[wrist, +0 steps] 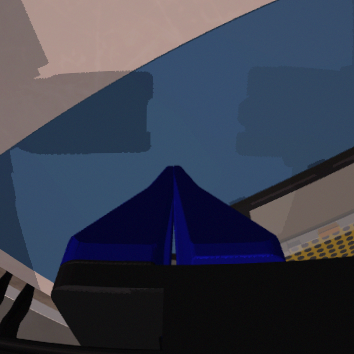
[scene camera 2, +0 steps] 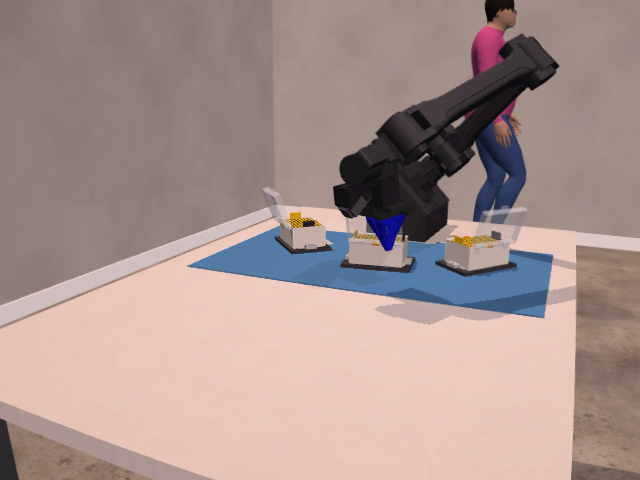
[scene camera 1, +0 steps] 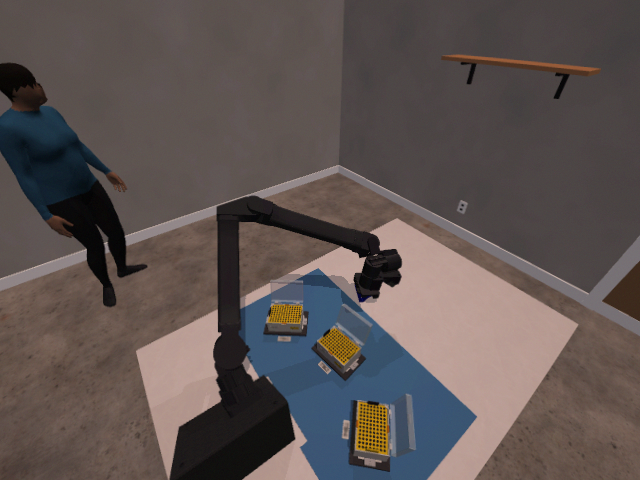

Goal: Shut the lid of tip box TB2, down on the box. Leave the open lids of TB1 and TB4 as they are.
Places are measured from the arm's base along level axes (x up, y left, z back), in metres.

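Pixels of known places: gripper, fingertip midpoint: [wrist: 173, 176] [scene camera 2: 388, 250] [scene camera 1: 361, 301]; arm's base, origin of the base link: [scene camera 2: 414, 183] [scene camera 1: 242, 400].
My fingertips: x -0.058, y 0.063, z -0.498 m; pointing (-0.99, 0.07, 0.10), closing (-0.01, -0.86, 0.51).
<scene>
Ahead of a thing's pixels: the offset from my fingertips to its top centre. "pt": to the spot under its first point. Level surfaces: height alone.
My gripper [scene camera 1: 366, 299] [scene camera 2: 388, 249] [wrist: 173, 176] is shut and empty, its blue fingertips together, pointing down. It is on the hinge side of the middle tip box, which I take as TB2 [scene camera 1: 338, 350] [scene camera 2: 377, 253] [wrist: 280, 212]; its label is unreadable. TB2's clear lid @(pt dx +0.017, dy -0.067, dz +0.097 m) [scene camera 1: 355, 325] [scene camera 2: 355, 225] stands open; my gripper partly hides it in scene camera 2, where contact cannot be told. The left box in scene camera 1, taken as TB1 [scene camera 1: 285, 317] [scene camera 2: 474, 257], and the front one, taken as TB4 [scene camera 1: 371, 428] [scene camera 2: 302, 236], have open lids @(pt dx +0.015, dy +0.203, dz +0.191 m) [scene camera 1: 286, 291] @(pt dx +0.014, dy -0.353, dz +0.213 m) [scene camera 1: 402, 426].
The boxes stand on dark bases on a blue mat @(dx -0.082 m) [scene camera 1: 413, 395] [scene camera 2: 289, 268] over a pale table @(dx -0.085 m) [scene camera 1: 496, 310] [scene camera 2: 258, 361]. The arm's black base [scene camera 1: 237, 439] stands on the other side of the boxes from my gripper. TB1 and TB4 flank TB2. A person [scene camera 1: 46, 139] stands beyond the table.
</scene>
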